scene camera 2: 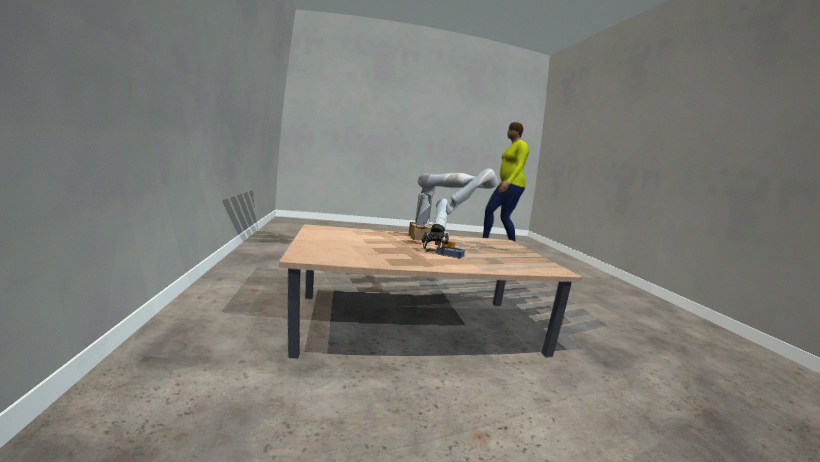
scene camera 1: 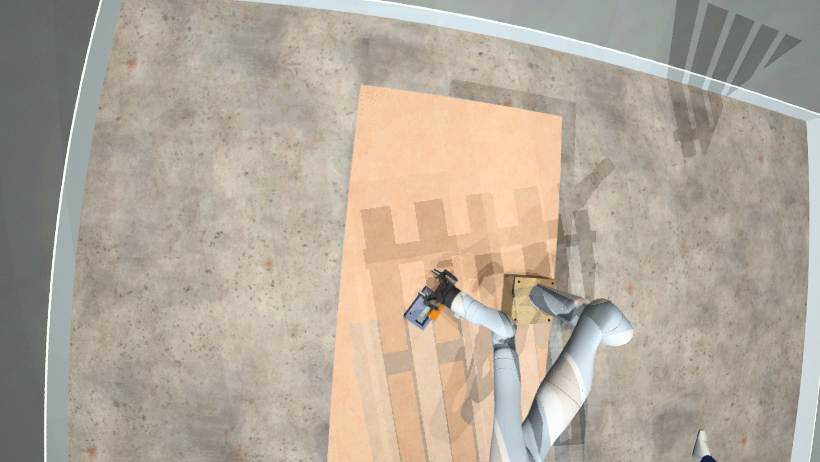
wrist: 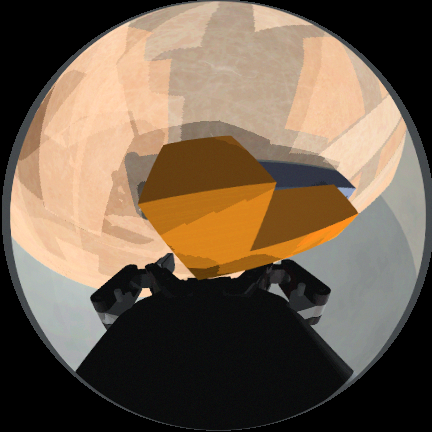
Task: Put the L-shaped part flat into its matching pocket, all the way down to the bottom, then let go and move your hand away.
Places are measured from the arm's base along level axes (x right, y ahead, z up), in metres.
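Pixels of known places: gripper, between the fingertips: (scene camera 2: pixel 432 248) (scene camera 1: pixel 425 280); arm's base, origin of its link: (scene camera 2: pixel 421 224) (scene camera 1: pixel 539 296).
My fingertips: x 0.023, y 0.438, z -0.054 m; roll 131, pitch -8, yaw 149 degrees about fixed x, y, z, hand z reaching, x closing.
For each thing: its top centre in the pictures, then the offset to it from my fingertips. Level surfaces: height alone.
- orange L-shaped part, centre of its top: (wrist: pixel 311 232) (scene camera 1: pixel 443 308) (scene camera 2: pixel 446 240) dx -0.090, dy -0.068, dz +0.036 m
- blue pocket block, centre of its top: (wrist: pixel 300 223) (scene camera 1: pixel 425 309) (scene camera 2: pixel 451 248) dx -0.106, dy -0.007, dz +0.007 m
- wooden table, height of its surface: dz -0.030 m
The orange L-shaped part (scene camera 1: pixel 436 311) (scene camera 2: pixel 450 244) (wrist: pixel 215 215) is at the blue pocket block (scene camera 1: pixel 411 317) (scene camera 2: pixel 453 253) (wrist: pixel 300 175), on its side toward the robot base, and hides part of it. It is not seated flat at the pocket's bottom; whether it rests on the rim is unclear. The pocket's dark outline partly shows in scene camera 1. My gripper (scene camera 1: pixel 429 282) (scene camera 2: pixel 434 246) (wrist: pixel 209 259) is open and empty, beside one end of the part. In the wrist view the part looms large in front of the fingers and covers the right fingertip.
The block is on the wooden table (scene camera 1: pixel 413 143) (scene camera 2: pixel 344 247). The wooden base box (scene camera 1: pixel 525 316) (scene camera 2: pixel 417 231) of the arm stands at the table's far edge in scene camera 2. A person (scene camera 2: pixel 513 166) in a yellow top is on the floor behind the table. Shadows cross the table.
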